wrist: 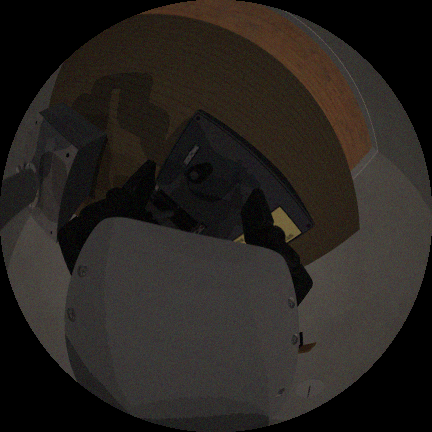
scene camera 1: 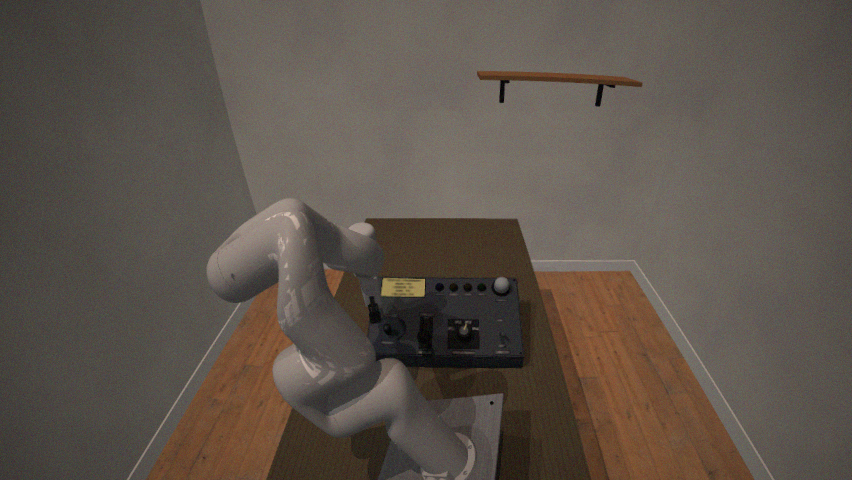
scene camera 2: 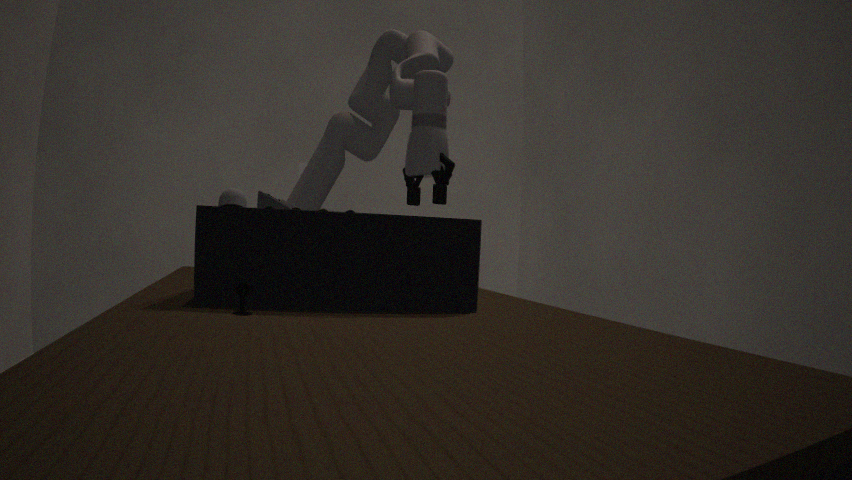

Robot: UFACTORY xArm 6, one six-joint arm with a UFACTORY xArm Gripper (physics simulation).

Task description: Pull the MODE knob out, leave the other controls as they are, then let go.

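Places are measured from the arm's base along level axes (x ahead, y left, z up), in millimetres.
Where they show: gripper, fingertip midpoint: (wrist: 201,186) (scene camera 1: 373,311) (scene camera 2: 425,204); arm's base, origin of the base link: (scene camera 1: 449,461).
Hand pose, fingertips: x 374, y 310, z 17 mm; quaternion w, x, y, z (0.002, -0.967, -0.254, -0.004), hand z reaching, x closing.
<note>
Things, the pixels of their top centre, and the offset from my fingertips. "*": a spot on its surface instead.
- MODE knob, middle of its top: (wrist: 195,177) (scene camera 1: 386,325) dx +10, dy -31, dz -64 mm
- black lever, middle of its top: (scene camera 1: 423,332) dx -16, dy -158, dz -34 mm
- selector with a pale handle, middle of its top: (scene camera 1: 463,327) dx +64, dy -265, dz -71 mm
- white dome, surface spot: (scene camera 1: 501,285) * dx +215, dy -363, dz -10 mm
- yellow label, surface spot: (scene camera 1: 403,287) * dx +178, dy -34, dz -48 mm
The MODE knob (scene camera 1: 388,328) (wrist: 199,173) is a small dark round knob at the left front of the dark control panel (scene camera 1: 488,310) (scene camera 2: 333,262) (wrist: 222,137), near its small label. In the wrist view it shows between the spread fingertips, below them. How far it stands out from the panel I cannot tell. My gripper (scene camera 2: 426,199) (wrist: 201,186) is open and empty. In the scene camera 2 view it hangs above the panel's top, apart from it. In the scene camera 1 view, one black finger shows left of the knob and the arm hides part of the gripper.
Right of the knob are a black lever (scene camera 1: 425,330), a selector with a pale handle (scene camera 1: 463,329) and a small toggle (scene camera 1: 502,339). A white dome (scene camera 1: 501,285), several dark buttons and a yellow label (scene camera 1: 403,287) line the back. A wooden wall shelf (scene camera 1: 559,78) is far behind.
</note>
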